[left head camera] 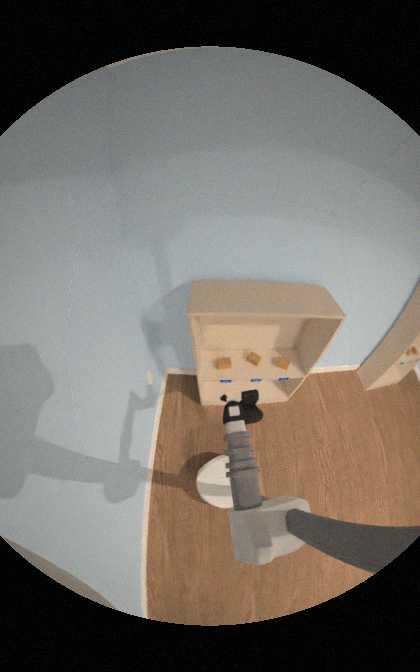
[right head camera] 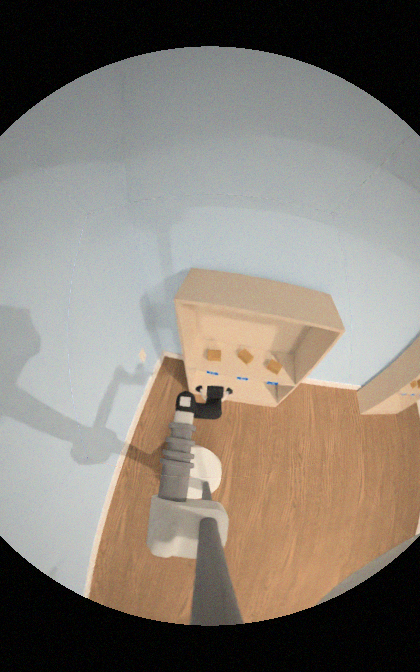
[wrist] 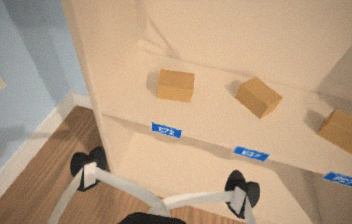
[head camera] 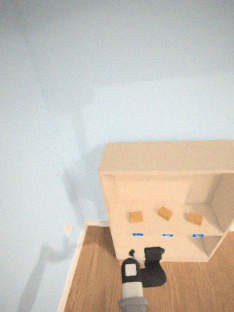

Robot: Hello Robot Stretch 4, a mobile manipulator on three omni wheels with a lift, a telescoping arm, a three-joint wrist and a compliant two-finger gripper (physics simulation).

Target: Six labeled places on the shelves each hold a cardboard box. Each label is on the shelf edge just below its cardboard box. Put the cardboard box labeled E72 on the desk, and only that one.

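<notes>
The cardboard box labeled E72 (head camera: 136, 217) (left head camera: 224, 363) (right head camera: 214, 355) (wrist: 175, 86) sits on the left part of the shelf, above its blue label (wrist: 166, 130), which is blurred in the wrist view. The box labeled E37 (head camera: 165, 213) (left head camera: 254, 358) (right head camera: 245, 356) (wrist: 258, 97) sits turned at an angle to its right. A third box (head camera: 195, 218) (wrist: 338, 131) is further right. My gripper (right head camera: 214, 390) (wrist: 166, 172) is open and empty, with its fingers wide apart in front of the shelf unit, apart from the boxes. The desk cannot be made out.
The shelf unit (head camera: 167, 156) (left head camera: 260, 298) (right head camera: 260, 295) has a top board, side panels and a lower compartment. A wall with an outlet (head camera: 68, 228) is at the left. A second shelf unit (left head camera: 385, 365) (right head camera: 377, 387) stands at the right. A white round object (left head camera: 212, 482) is under the arm.
</notes>
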